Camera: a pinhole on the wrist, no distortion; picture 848 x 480 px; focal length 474.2 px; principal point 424.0 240.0 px. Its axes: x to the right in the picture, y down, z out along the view. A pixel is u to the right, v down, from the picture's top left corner.
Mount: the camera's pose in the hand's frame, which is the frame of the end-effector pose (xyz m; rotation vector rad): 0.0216 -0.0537 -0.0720 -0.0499 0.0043 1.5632
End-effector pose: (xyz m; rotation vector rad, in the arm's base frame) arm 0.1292 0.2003 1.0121 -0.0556 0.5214 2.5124
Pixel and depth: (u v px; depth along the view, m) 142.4 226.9 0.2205
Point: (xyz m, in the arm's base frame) 0.2188 0.4038 1.0876
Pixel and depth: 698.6 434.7 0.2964
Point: 0.1648 0.1267 1.2719
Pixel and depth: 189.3 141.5 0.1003
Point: 0.1526 0.3086 0.9990
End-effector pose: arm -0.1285 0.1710 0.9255 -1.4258 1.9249 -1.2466
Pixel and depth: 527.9 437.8 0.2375
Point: 0.0225 0.1837 0.8259
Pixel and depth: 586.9 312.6 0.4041
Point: 0.0887 0.0933 0.6706
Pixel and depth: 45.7 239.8 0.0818
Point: -0.0660 0.1417 1.0214
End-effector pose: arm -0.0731 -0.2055 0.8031 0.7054 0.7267 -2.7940
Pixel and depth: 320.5 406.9 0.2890
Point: -0.1112 -0.2169 1.0564
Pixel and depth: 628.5 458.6 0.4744
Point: -0.0003 -0.5355 1.1331
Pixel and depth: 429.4 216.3 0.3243
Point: -0.2100 -0.2983 0.9996
